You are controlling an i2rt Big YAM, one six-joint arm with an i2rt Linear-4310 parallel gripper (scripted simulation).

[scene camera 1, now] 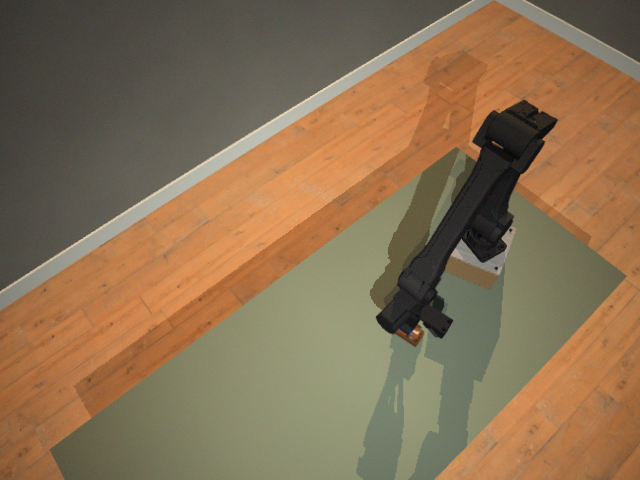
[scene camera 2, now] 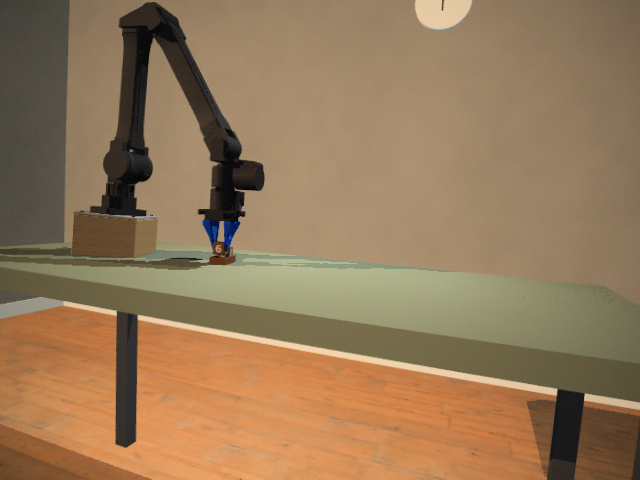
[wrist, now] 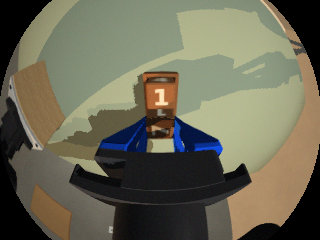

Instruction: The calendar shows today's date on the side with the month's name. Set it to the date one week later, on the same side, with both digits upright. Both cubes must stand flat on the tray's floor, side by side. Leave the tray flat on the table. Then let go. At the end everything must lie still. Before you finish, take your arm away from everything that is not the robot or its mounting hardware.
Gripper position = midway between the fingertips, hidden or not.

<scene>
In view: my gripper (scene camera 2: 220, 250), a brown cube (wrist: 159, 122) and a brown cube (wrist: 161, 91).
My gripper shows as well in the wrist view (wrist: 160, 120).
</scene>
